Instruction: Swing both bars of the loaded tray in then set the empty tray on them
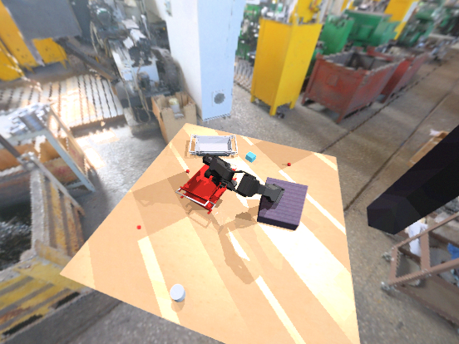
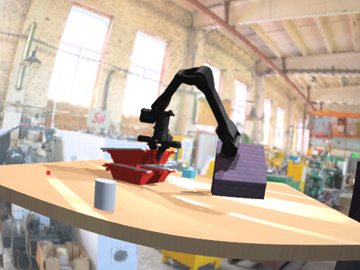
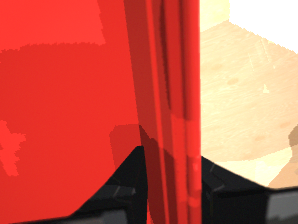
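Now: the red tray 80 mm ahead of my gripper tip, 20 mm above it and 10 mm to the right of it. The rest, counted from my gripper tip: cyan block (410 mm to the right, 70 mm below, 60 mm behind); grey cylinder (540 mm to the left, 60 mm below, 60 mm behind).
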